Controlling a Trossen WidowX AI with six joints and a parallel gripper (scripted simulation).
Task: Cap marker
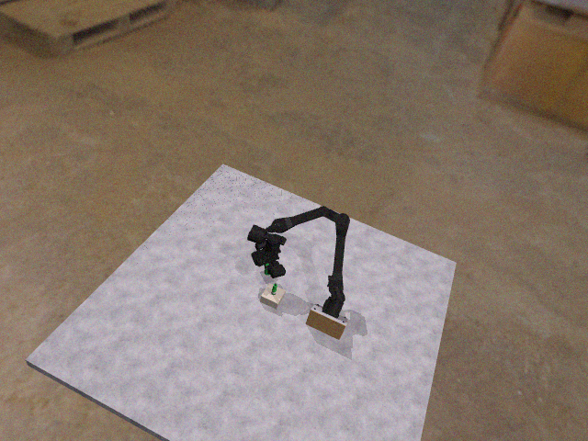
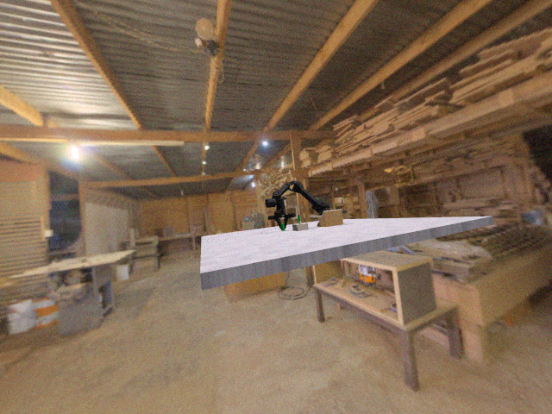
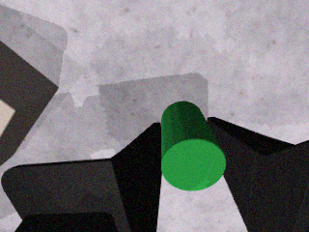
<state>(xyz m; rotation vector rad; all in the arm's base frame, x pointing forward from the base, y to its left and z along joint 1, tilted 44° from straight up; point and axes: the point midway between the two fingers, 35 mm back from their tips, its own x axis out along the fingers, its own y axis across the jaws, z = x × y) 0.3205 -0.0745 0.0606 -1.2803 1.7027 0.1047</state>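
Right now the holder block is 8 cm behind my gripper tip, 11 cm to the left of it and 1 cm above it. Also, from my gripper tip: green cap 1 cm above.
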